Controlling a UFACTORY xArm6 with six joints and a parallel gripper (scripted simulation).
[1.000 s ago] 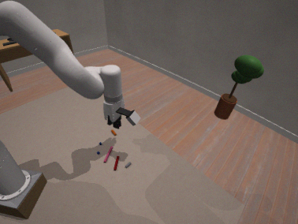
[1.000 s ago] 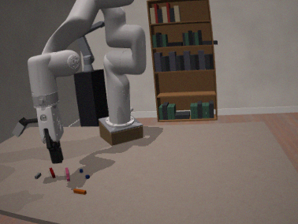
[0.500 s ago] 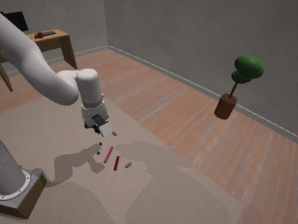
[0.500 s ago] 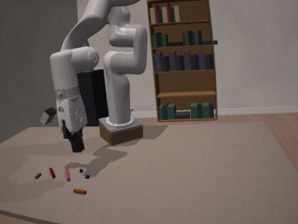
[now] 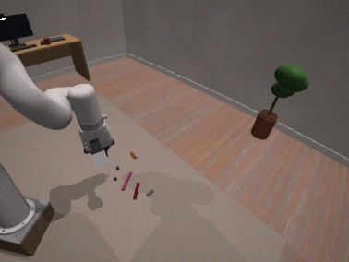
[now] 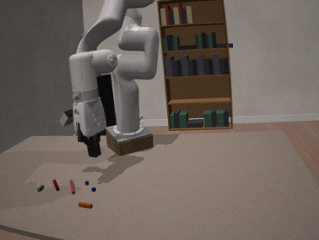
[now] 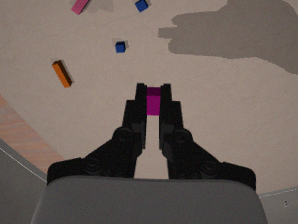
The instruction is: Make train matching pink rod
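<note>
The pink rod is 5 cm ahead of my hand, 8 cm to the right of it and 12 cm below it. Round my hand: orange rod (13 cm ahead, 4 cm to the left, 12 cm below); then red rod (7 cm ahead, 14 cm to the right, 12 cm below); then magenta rod (2 cm below).
</note>
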